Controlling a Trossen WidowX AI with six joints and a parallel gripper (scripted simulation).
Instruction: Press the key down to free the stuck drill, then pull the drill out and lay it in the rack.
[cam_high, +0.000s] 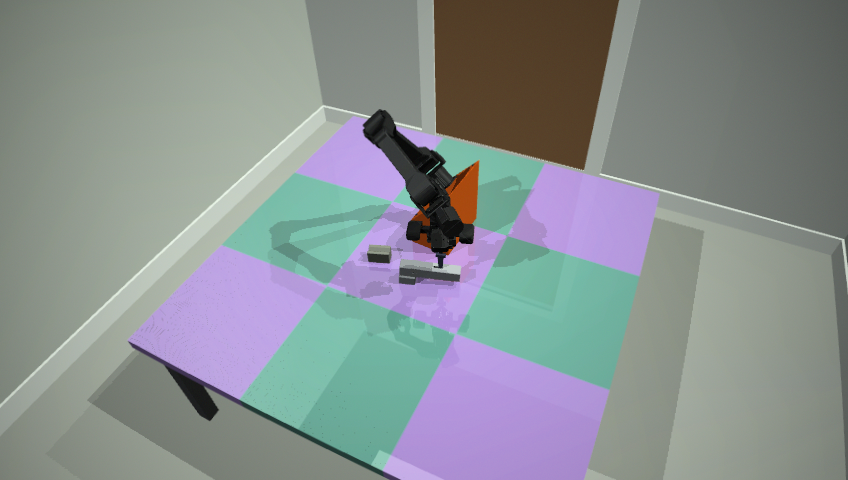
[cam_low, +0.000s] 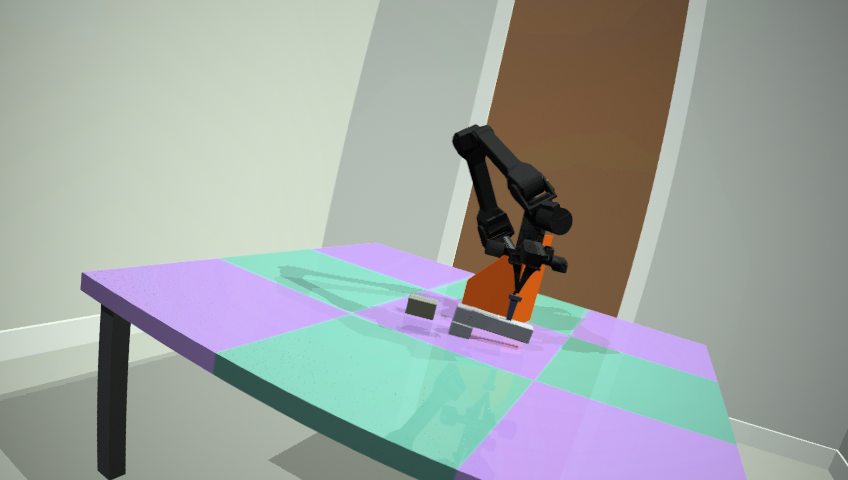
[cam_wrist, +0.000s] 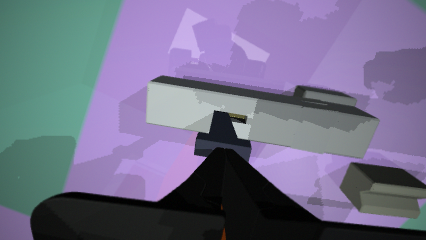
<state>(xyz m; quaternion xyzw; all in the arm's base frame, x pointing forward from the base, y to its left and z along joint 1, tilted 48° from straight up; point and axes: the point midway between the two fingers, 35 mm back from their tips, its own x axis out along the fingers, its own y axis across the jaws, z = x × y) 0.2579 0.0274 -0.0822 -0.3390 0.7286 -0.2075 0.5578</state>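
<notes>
Right now my gripper tip is 4 cm above the dark t-shaped pin. The rest, counted from my gripper tip: grey housing block (1 cm ahead, 4 cm to the right, 9 cm below); olive-grey block (2 cm behind, 22 cm to the right, 11 cm below); drill (1 cm ahead, 6 cm to the right, 8 cm below).
</notes>
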